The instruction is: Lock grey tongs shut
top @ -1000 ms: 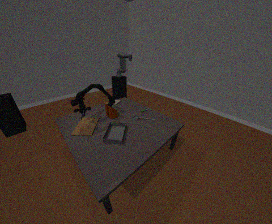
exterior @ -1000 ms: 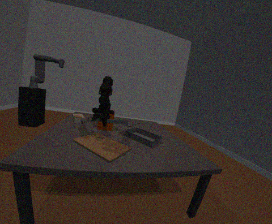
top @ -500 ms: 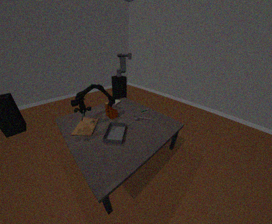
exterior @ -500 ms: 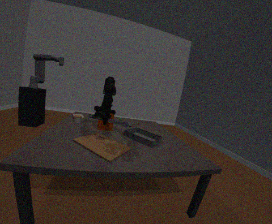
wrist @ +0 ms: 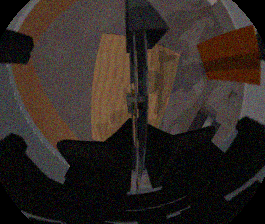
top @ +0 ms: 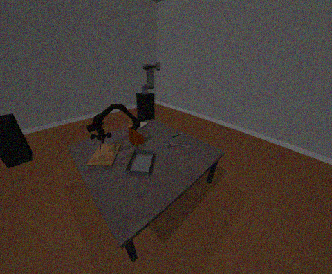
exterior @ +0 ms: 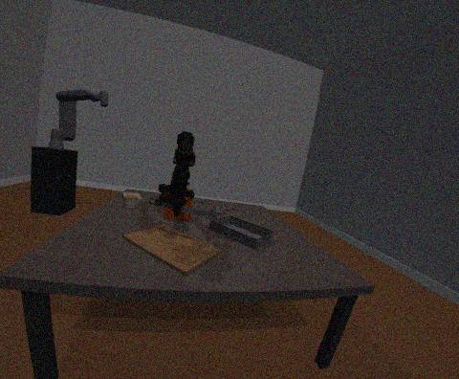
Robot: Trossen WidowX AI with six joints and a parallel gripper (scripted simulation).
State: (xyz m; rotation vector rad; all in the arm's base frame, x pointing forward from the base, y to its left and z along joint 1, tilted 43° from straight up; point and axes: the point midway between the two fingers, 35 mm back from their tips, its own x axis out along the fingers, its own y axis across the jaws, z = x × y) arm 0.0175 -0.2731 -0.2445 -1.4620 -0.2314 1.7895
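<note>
Now: gripper tip 130 mm above the wooden board. From my gripper tip the other things lie so: pale object (300 mm behind, 500 mm to the left, 100 mm below); then roasting tin (360 mm ahead, 200 mm to the left, 110 mm below).
</note>
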